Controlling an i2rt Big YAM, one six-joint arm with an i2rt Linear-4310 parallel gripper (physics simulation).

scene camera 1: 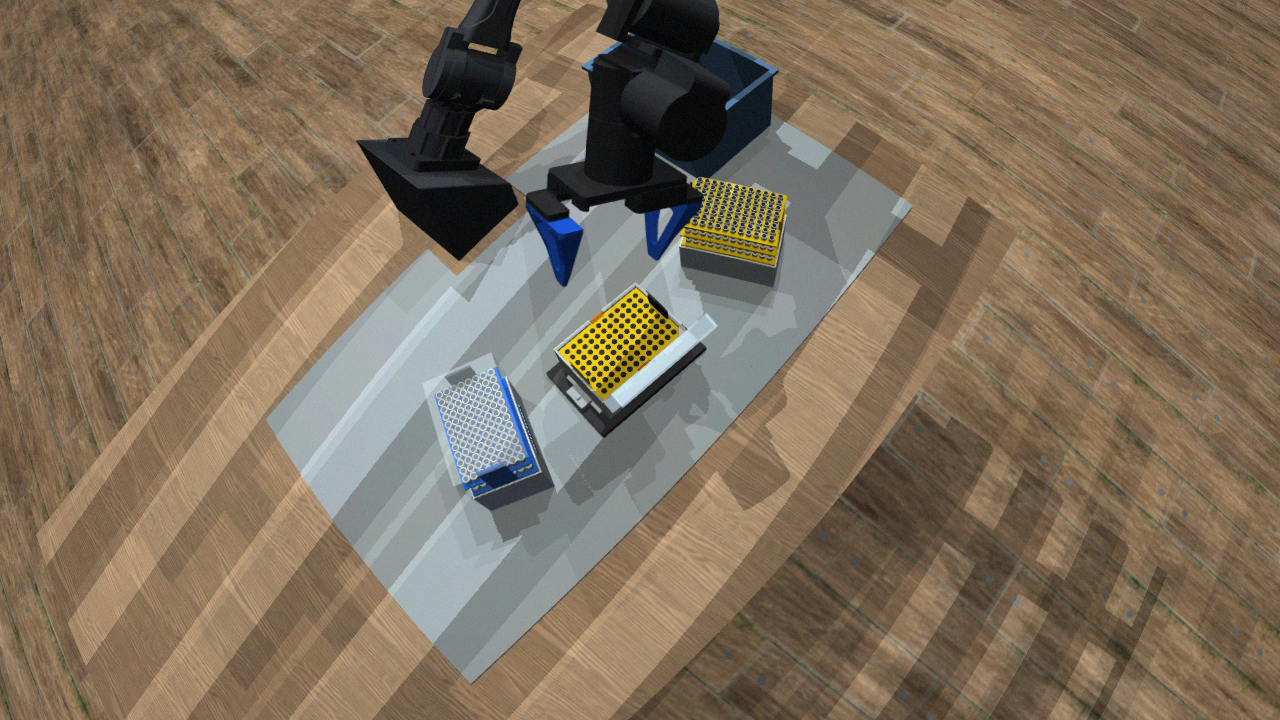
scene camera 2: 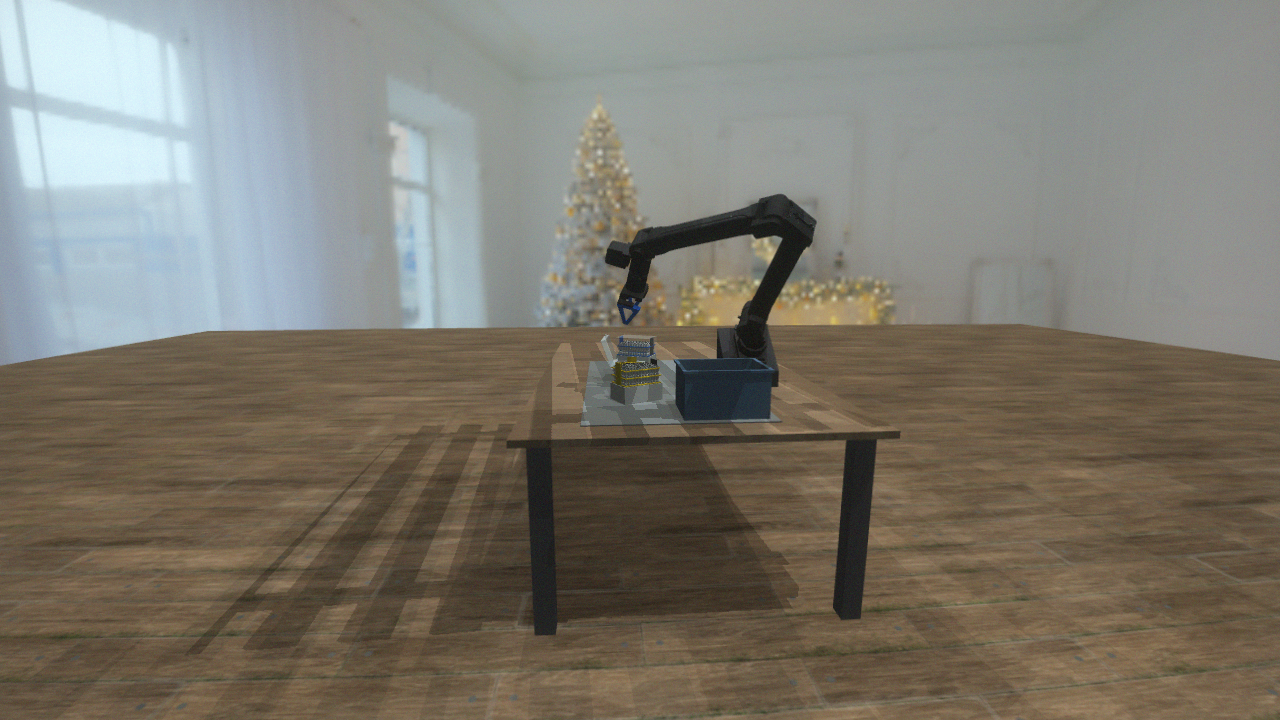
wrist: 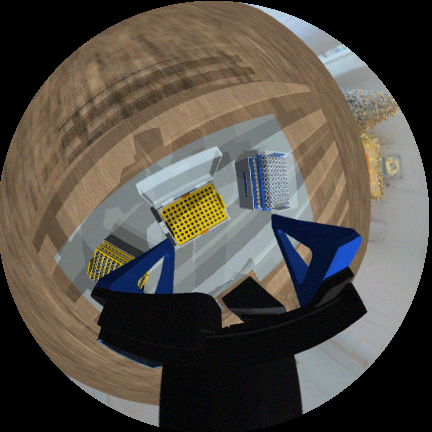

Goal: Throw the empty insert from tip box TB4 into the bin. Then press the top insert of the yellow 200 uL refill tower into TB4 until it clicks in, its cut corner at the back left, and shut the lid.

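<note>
Tip box TB4 (scene camera 1: pixel 577 394) stands on the mat with its clear lid (scene camera 1: pixel 662 362) (wrist: pixel 180 177) open. A yellow insert (scene camera 1: pixel 622 340) (wrist: pixel 194 214) with dark, empty-looking holes sits in it. The yellow refill tower (scene camera 1: pixel 738 214) (scene camera 2: pixel 636 374) (wrist: pixel 107 262) has stacked inserts on a grey base; the cut corner of its top insert cannot be made out. The blue bin (scene camera 1: pixel 751 105) (scene camera 2: pixel 723 394) is partly behind the arm in scene camera 1. My gripper (scene camera 1: pixel 610 268) (scene camera 2: pixel 629 319) (wrist: pixel 219 232) is open and empty, high above the mat; in the wrist view one finger partly covers the yellow tower.
A blue refill tower (scene camera 1: pixel 483 425) (scene camera 2: pixel 636 347) (wrist: pixel 274 181) stands on the other side of TB4 from the yellow tower. The arm's black base (scene camera 1: pixel 438 197) (wrist: pixel 255 297) is beside the grey mat (scene camera 1: pixel 384 331). The open lid stands up along one long side of TB4.
</note>
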